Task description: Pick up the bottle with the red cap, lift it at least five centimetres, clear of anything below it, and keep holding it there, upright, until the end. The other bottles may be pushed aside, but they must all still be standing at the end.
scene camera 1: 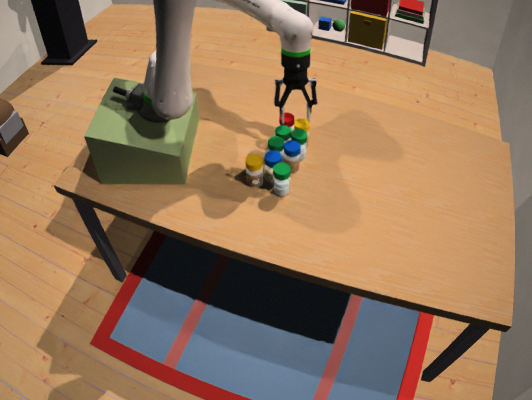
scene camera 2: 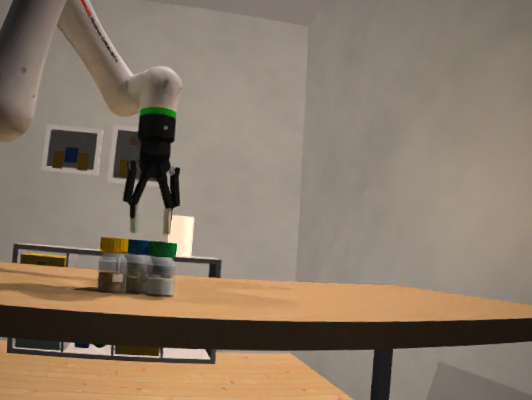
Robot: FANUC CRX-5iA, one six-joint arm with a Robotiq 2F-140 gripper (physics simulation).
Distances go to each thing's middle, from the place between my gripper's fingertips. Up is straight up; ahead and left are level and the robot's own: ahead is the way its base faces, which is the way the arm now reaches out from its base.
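Blue-capped bottle (scene camera 2: 137,262): my hand 18 cm to the left of it, 3 cm past it, 7 cm above it.
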